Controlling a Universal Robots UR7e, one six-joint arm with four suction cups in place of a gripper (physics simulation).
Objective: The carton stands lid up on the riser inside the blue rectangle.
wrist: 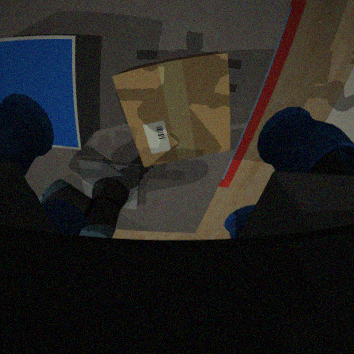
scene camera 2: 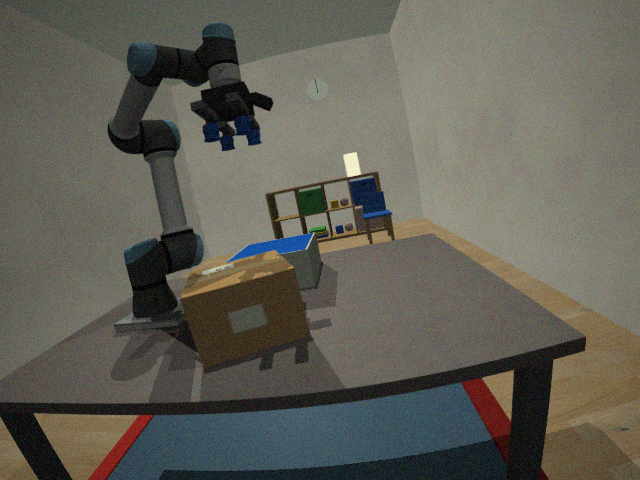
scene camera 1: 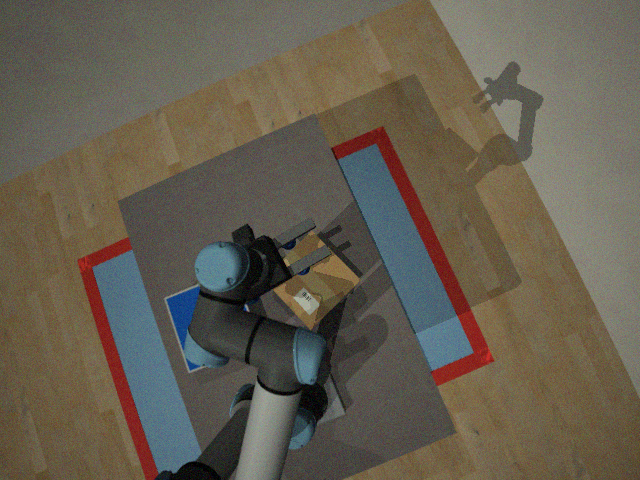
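There's a brown carton (scene camera 1: pixel 311 296) and a riser (scene camera 1: pixel 181 305), and the carton and the riser are resting on the table. You'd find the brown carton (scene camera 2: pixel 237 308) again, with the riser (scene camera 2: pixel 302 252) and my suction head (scene camera 2: pixel 211 130), which is holding nothing. Then the wrist view gives me the brown carton (wrist: pixel 177 108), the riser (wrist: pixel 56 71) and my suction head (wrist: pixel 290 140).
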